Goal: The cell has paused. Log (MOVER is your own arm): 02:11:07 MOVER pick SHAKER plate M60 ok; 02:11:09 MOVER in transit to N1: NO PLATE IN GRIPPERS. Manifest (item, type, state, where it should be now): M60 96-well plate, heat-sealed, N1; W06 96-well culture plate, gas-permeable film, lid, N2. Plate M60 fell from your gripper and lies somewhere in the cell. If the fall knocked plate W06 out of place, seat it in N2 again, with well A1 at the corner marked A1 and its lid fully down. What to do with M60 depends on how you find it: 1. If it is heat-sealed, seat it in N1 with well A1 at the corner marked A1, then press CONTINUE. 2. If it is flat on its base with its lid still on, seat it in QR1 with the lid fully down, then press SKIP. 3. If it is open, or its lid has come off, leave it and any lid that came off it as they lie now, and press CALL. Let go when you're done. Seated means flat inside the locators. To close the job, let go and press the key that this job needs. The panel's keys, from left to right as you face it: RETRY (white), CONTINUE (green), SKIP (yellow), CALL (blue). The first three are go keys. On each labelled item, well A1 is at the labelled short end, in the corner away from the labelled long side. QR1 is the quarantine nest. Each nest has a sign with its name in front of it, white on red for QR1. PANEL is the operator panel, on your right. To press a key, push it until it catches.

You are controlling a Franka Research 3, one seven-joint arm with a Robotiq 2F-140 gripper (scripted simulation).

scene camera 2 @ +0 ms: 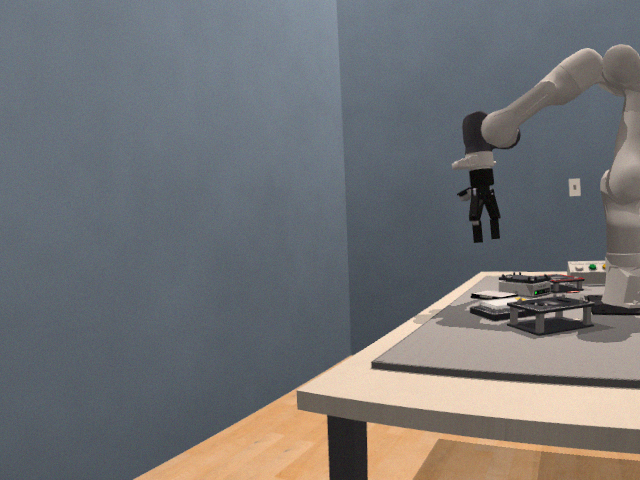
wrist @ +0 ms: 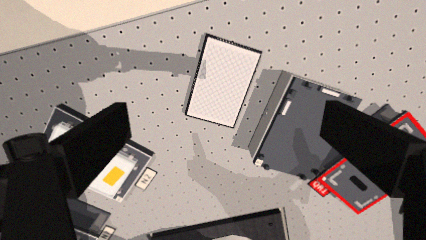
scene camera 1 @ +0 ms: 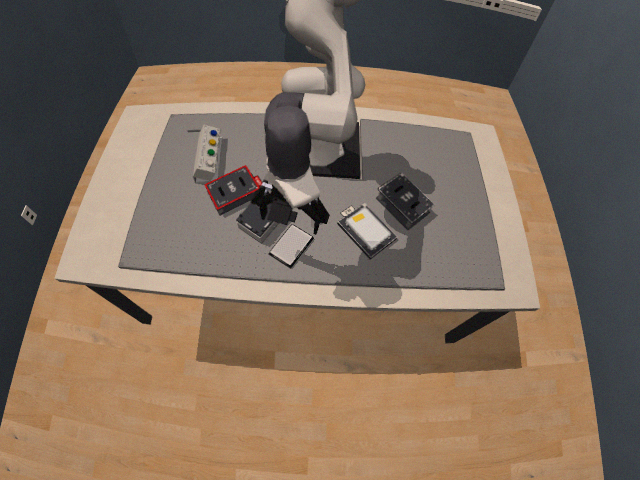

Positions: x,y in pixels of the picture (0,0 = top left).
my gripper: scene camera 2; wrist 225,119; scene camera 1
same spot on my gripper: (scene camera 2: 476,205) = (scene camera 1: 324,208)
